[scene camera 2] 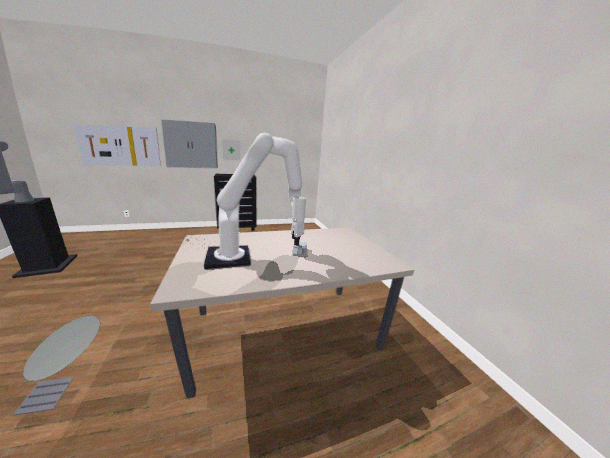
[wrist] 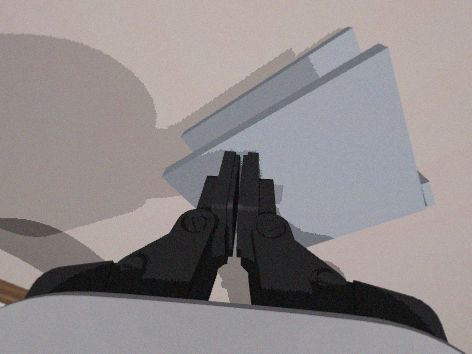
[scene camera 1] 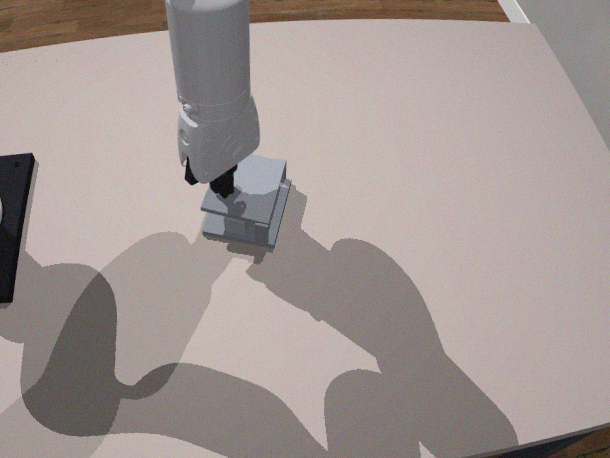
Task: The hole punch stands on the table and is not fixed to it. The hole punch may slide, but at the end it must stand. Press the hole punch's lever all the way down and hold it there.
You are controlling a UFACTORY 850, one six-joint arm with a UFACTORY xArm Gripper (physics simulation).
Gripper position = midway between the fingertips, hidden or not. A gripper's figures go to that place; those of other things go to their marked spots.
My gripper (wrist: 241, 176) is 12 cm from the lens. A grey-blue hole punch (wrist: 343, 46) is 16 cm from the lens.
